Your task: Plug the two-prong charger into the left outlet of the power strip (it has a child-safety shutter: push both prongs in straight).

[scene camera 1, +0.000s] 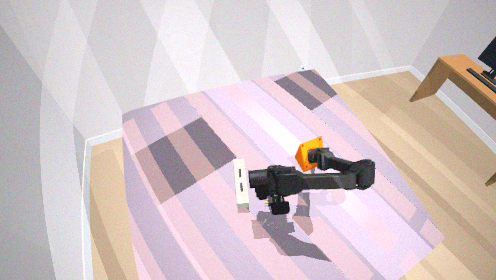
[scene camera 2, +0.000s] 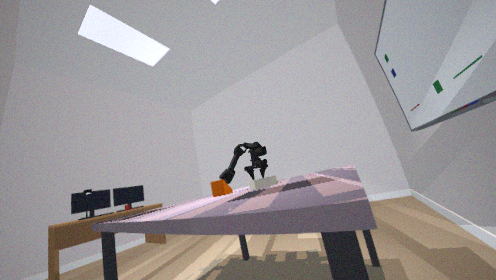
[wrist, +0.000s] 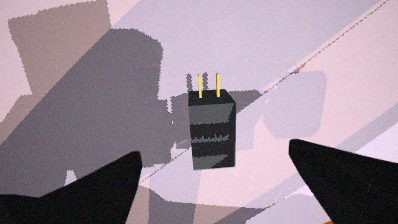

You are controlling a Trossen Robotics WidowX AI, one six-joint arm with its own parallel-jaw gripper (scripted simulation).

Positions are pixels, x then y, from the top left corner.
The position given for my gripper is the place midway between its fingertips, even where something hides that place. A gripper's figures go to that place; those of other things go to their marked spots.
Labels:
My gripper (wrist: 216,152): 0.11 m from the lens. A black two-prong charger (wrist: 212,113) is 0.12 m from the lens.

